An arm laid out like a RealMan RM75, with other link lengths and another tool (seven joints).
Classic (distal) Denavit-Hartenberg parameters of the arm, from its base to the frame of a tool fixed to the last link. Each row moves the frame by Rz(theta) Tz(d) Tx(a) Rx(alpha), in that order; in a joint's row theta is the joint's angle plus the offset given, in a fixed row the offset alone. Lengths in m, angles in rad.
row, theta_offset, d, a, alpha
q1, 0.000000, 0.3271, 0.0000, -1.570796
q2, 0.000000, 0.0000, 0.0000, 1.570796
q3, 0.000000, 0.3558, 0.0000, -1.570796
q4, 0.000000, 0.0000, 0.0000, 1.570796
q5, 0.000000, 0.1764, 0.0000, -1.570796
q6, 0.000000, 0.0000, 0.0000, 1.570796
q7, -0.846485, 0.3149, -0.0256, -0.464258
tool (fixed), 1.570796, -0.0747, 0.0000, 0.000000
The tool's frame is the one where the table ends.
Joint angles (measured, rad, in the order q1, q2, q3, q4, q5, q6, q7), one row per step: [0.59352 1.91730 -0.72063 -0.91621 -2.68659 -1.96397 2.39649]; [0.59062 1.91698 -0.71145 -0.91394 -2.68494 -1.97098 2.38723]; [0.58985 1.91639 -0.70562 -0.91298 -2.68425 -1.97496 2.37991]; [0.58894 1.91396 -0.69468 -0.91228 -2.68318 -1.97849 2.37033]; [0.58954 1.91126 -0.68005 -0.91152 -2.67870 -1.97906 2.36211]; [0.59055 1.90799 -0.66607 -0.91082 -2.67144 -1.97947 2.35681]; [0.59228 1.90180 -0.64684 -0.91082 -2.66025 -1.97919 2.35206]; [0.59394 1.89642 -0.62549 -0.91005 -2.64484 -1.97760 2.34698]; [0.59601 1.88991 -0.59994 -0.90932 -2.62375 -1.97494 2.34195]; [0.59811 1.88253 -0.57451 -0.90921 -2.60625 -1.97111 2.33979]
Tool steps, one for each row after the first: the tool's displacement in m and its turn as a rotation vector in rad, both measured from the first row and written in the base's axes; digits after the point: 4 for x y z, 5 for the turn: [-0.0008 -0.0019 0.0001 -0.00138 0.01152 0.00042]; [-0.0015 -0.0026 0.0005 -0.00171 0.01796 0.00350]; [-0.0021 -0.0022 0.0022 0.00329 0.02581 0.00741]; [-0.0036 0.0002 0.0044 0.01543 0.03667 0.01234]; [-0.0055 0.0032 0.0067 0.02925 0.04851 0.01631]; [-0.0080 0.0082 0.0112 0.05154 0.06305 0.02115]; [-0.0114 0.0139 0.0154 0.07750 0.08252 0.02729]; [-0.0161 0.0212 0.0209 0.11085 0.10710 0.03542]; [-0.0194 0.0285 0.0274 0.14525 0.12650 0.04040]
